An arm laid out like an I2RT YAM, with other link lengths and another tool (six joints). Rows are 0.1 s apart.
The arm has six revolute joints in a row. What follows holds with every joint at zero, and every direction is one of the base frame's.
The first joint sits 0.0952 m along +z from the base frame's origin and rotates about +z.
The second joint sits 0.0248 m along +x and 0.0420 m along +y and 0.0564 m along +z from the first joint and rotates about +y.
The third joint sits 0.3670 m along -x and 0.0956 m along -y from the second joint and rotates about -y.
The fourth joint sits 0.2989 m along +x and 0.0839 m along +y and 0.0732 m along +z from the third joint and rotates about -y.
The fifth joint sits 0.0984 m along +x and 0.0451 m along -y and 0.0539 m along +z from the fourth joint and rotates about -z.
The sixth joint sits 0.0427 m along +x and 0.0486 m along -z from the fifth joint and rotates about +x.
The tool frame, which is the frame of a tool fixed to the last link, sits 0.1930 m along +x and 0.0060 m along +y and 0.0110 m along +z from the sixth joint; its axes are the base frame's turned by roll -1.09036, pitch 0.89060 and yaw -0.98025 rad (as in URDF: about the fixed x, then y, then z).
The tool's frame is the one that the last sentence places.
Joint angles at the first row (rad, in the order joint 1, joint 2, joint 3, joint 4, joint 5, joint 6):
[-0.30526, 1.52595, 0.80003, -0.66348, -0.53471, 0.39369]
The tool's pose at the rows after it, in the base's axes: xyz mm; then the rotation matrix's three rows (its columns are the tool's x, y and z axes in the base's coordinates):
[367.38 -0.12 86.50], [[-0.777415 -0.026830 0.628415], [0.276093 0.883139 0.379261], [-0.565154 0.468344 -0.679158]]
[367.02 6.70 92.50], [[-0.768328 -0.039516 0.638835], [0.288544 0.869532 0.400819], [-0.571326 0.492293 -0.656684]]
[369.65 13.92 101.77], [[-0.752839 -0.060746 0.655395], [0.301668 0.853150 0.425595], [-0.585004 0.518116 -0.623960]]
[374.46 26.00 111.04], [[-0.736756 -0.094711 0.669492], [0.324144 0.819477 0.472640], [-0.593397 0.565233 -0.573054]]
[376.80 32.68 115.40], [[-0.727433 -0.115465 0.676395], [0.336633 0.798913 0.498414], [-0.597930 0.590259 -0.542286]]
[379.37 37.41 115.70], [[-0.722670 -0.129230 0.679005], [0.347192 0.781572 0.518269], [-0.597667 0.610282 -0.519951]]
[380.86 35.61 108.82], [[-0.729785 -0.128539 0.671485], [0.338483 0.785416 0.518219], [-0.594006 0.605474 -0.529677]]
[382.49 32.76 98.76], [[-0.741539 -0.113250 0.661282], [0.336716 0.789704 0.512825], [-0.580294 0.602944 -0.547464]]
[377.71 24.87 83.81], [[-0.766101 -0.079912 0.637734], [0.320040 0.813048 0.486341], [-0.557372 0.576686 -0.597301]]
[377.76 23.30 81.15], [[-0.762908 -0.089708 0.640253], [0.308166 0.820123 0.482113], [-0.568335 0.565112 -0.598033]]
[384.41 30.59 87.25], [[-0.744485 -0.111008 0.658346], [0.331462 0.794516 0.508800], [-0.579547 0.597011 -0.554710]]
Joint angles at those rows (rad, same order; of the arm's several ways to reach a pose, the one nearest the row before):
[-0.30527, 1.50877, 0.78742, -0.65310, -0.55404, 0.39637]
[-0.30525, 1.49430, 0.77850, -0.64837, -0.58647, 0.39883]
[-0.30527, 1.47864, 0.77321, -0.63817, -0.62641, 0.40095]
[-0.30527, 1.47854, 0.76586, -0.61478, -0.69637, 0.39997]
[-0.30526, 1.47992, 0.75791, -0.59566, -0.73631, 0.39922]
[-0.30525, 1.49126, 0.75013, -0.57296, -0.76711, 0.39902]
[-0.30526, 1.51313, 0.75300, -0.56759, -0.75906, 0.38788]
[-0.30526, 1.54288, 0.75644, -0.56016, -0.74602, 0.38759]
[-0.30525, 1.56671, 0.76270, -0.57919, -0.69486, 0.38276]
[-0.30527, 1.56621, 0.75496, -0.56574, -0.68617, 0.37293]
[-0.30528, 1.56925, 0.74448, -0.52634, -0.73723, 0.38389]

